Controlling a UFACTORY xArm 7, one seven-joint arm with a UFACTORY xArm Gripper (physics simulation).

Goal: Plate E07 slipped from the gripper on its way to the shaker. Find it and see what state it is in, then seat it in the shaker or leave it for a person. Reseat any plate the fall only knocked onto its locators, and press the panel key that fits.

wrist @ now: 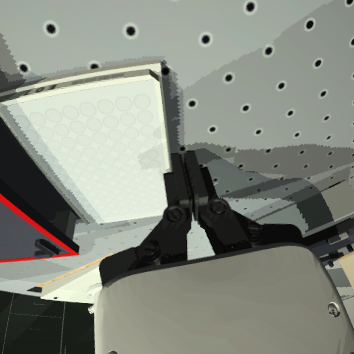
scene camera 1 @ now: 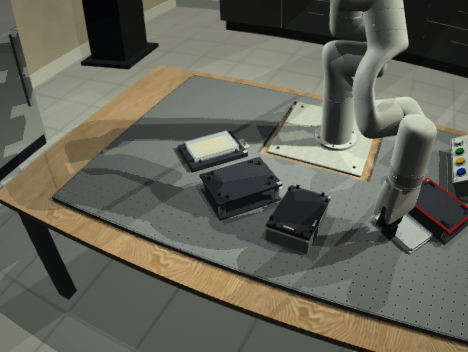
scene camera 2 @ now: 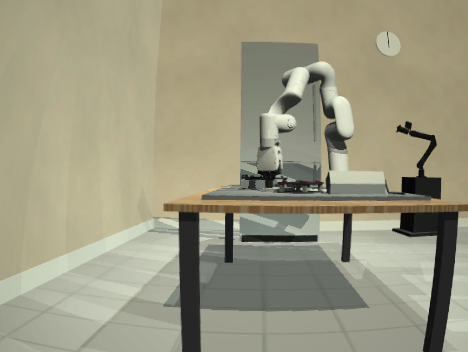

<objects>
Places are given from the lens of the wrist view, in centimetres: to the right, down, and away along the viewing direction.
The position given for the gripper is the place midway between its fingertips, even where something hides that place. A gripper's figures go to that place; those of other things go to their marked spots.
gripper (wrist: 182, 165): 0, -1, 14
white plate (wrist: 99, 135): -4, -2, 11
</objects>
